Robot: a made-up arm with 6 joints.
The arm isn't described. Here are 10 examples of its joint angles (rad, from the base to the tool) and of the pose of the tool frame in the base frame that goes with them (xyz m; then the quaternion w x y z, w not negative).
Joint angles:
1: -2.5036 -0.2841 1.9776 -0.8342 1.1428 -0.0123
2: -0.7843 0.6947 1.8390 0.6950 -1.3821 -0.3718
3: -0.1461 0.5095 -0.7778 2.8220 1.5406 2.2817
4: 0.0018 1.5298 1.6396 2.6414 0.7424 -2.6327
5: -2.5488 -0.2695 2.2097 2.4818 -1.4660 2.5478
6: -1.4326 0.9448 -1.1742 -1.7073 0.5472 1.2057
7: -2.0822 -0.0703 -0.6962 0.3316 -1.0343 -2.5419
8: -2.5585 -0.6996 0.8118 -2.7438 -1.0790 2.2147
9: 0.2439 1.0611 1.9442 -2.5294 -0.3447 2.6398
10: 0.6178 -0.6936 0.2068 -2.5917 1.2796 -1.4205
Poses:
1: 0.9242 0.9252 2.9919 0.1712 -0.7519 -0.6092 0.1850
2: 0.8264 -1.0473 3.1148 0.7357 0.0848 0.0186 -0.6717
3: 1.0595 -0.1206 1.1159 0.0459 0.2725 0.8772 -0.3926
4: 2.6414 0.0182 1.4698 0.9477 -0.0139 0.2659 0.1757
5: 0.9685 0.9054 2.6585 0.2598 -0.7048 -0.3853 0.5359
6: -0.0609 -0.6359 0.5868 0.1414 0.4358 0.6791 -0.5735
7: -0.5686 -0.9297 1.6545 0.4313 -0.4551 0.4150 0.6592
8: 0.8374 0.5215 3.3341 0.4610 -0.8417 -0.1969 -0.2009
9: 1.7360 0.4173 3.0196 0.8138 -0.0201 -0.5586 0.1589
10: 0.2551 -0.0602 3.0917 0.5023 -0.8522 0.0438 0.1399
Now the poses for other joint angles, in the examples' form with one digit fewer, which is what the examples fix.
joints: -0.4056 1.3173 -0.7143 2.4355 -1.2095 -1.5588
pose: 0.989 -0.648 0.250 0.585 -0.509 0.624 -0.096
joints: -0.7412 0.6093 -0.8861 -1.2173 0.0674 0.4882
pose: 0.890 -0.830 0.786 0.558 0.452 0.488 -0.497
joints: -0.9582 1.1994 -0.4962 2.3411 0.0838 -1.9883
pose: 0.714 -1.096 0.215 0.633 0.267 0.710 -0.155
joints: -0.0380 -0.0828 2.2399 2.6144 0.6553 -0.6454
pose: -0.915 0.063 3.228 0.215 -0.618 -0.461 -0.600
